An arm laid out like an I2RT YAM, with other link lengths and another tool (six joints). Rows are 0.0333 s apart.
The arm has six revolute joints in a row. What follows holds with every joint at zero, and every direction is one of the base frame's.
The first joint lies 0.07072 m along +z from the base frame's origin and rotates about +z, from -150 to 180 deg.
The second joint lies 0.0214 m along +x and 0.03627 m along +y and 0.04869 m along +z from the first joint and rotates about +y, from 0 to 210 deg.
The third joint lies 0.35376 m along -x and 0.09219 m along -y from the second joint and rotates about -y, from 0 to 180 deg.
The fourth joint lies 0.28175 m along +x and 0.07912 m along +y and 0.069 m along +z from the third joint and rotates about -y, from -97 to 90 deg.
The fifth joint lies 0.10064 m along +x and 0.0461 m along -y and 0.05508 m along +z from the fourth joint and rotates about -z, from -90 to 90 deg.
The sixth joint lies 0.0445 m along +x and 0.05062 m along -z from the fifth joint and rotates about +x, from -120 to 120 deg.
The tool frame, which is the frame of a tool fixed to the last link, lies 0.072 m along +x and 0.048 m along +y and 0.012 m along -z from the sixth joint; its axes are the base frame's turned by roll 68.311, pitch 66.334 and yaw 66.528 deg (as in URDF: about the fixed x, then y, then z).
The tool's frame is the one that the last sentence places.
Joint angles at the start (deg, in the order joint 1, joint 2, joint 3, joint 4, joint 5, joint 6): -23.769 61.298 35.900 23.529 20.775 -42.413
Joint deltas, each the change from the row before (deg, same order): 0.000 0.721 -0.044 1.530 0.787 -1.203; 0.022 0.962 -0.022 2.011 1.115 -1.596; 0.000 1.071 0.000 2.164 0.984 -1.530; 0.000 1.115 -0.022 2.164 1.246 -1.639; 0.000 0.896 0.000 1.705 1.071 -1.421; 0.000 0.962 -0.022 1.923 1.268 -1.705; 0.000 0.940 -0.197 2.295 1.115 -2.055; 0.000 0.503 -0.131 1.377 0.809 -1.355; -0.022 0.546 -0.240 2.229 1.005 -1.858; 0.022 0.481 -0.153 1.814 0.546 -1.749; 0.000 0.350 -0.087 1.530 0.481 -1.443
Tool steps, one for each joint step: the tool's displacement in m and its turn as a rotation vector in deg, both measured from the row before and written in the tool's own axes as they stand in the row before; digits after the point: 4 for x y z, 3 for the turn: 0.0003 -0.0014 0.0038 0.830 -0.382 -1.073; 0.0003 -0.0019 0.0050 1.163 -0.460 -1.414; 0.0002 -0.0015 0.0053 1.116 -0.516 -1.295; 0.0011 -0.0017 0.0053 1.314 -0.304 -1.445; 0.0011 -0.0015 0.0041 1.098 -0.160 -1.265; 0.0014 -0.0018 0.0043 1.291 -0.126 -1.510; 0.0015 -0.0018 0.0038 1.220 -0.313 -1.732; 0.0010 -0.0016 0.0020 0.859 -0.118 -1.150; 0.0000 -0.0032 0.0026 1.349 -0.468 -1.379; -0.0003 -0.0020 0.0021 0.822 -0.518 -1.297; -0.0007 -0.0023 0.0018 0.798 -0.453 -1.021
